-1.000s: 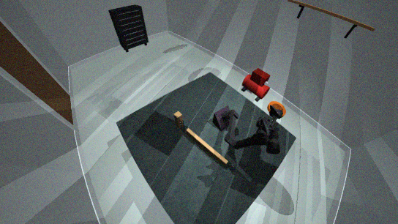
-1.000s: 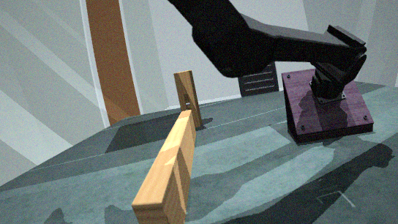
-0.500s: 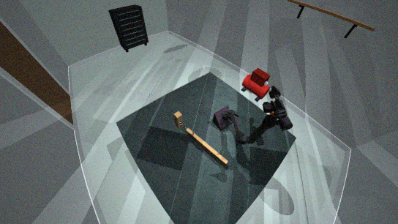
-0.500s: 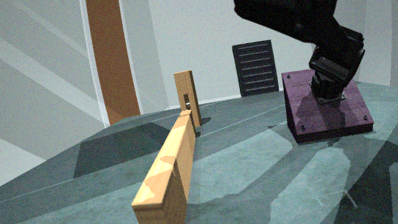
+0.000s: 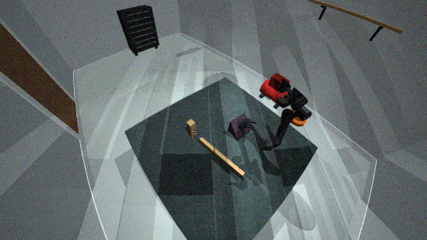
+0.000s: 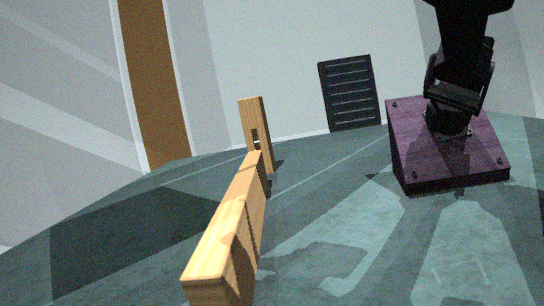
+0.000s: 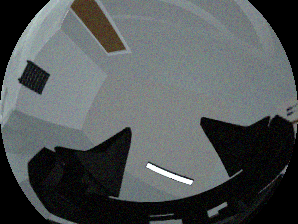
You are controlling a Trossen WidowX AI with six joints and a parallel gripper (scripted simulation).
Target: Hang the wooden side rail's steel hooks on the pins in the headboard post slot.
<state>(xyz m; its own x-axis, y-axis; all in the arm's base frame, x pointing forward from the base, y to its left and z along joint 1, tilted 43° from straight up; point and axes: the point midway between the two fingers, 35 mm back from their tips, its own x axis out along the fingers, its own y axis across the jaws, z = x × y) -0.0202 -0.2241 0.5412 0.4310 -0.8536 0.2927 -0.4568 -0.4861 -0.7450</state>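
My gripper tip is now 330 mm short of the headboard post, 400 mm to the left of it and 570 mm above it.
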